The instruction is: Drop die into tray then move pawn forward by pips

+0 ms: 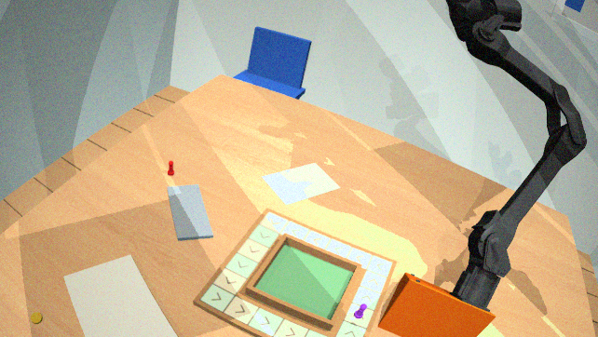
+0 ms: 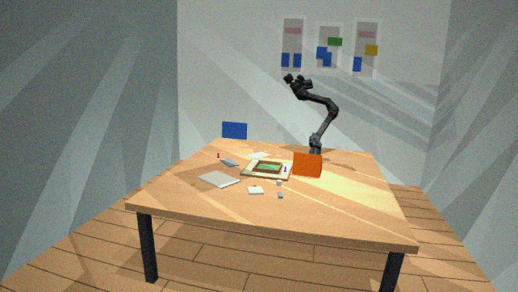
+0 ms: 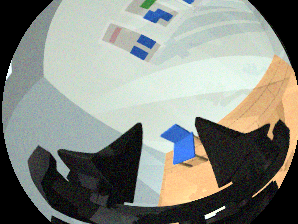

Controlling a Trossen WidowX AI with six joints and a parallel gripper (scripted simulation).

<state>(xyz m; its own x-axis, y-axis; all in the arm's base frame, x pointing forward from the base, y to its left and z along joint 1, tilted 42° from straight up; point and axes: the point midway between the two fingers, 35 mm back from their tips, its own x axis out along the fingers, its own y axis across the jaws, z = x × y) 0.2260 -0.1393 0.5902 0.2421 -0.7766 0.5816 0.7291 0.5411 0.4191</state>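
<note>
Right now my gripper tip is 71 cm to the right of the white die, 48 cm above it and 2 cm short of it. Also, from my gripper tip: green dice tray (50 cm to the left, 49 cm below, 10 cm ahead); then purple pawn (53 cm to the left, 47 cm below, 1 cm behind); then pale sheet (50 cm below, 21 cm to the left, 20 cm ahead).
</note>
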